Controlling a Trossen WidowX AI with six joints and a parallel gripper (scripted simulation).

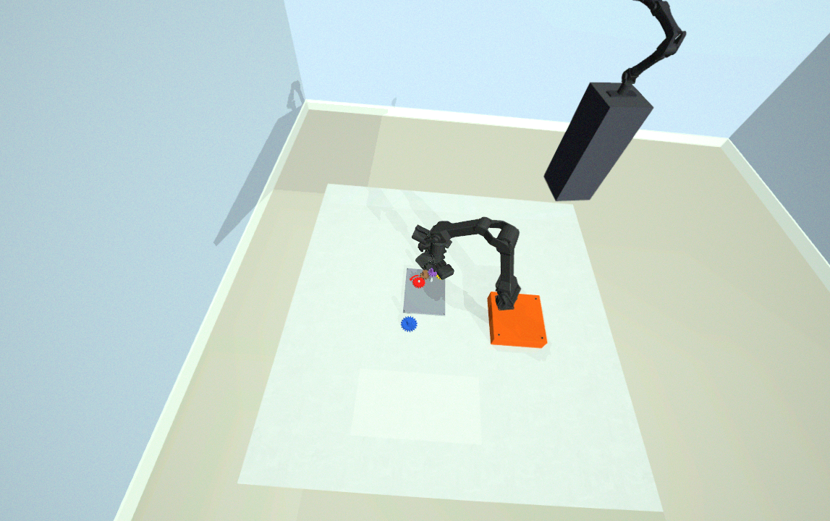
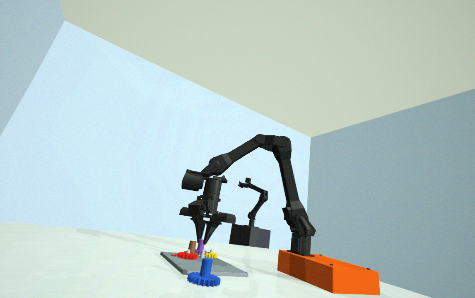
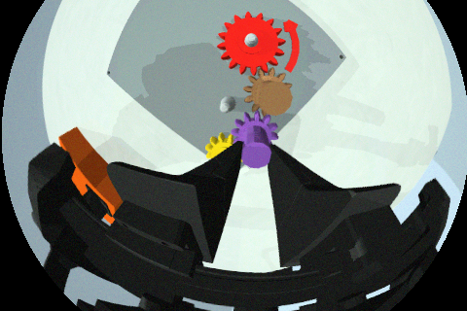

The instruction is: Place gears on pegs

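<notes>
My gripper tip is 10 mm above the purple gear. Also, from my gripper tip: yellow gear 30 mm behind, 20 mm below, 10 mm to the left; red gear 70 mm ahead, 40 mm to the left, 30 mm below; brown gear 40 mm ahead, 20 mm below, 10 mm to the left.
</notes>
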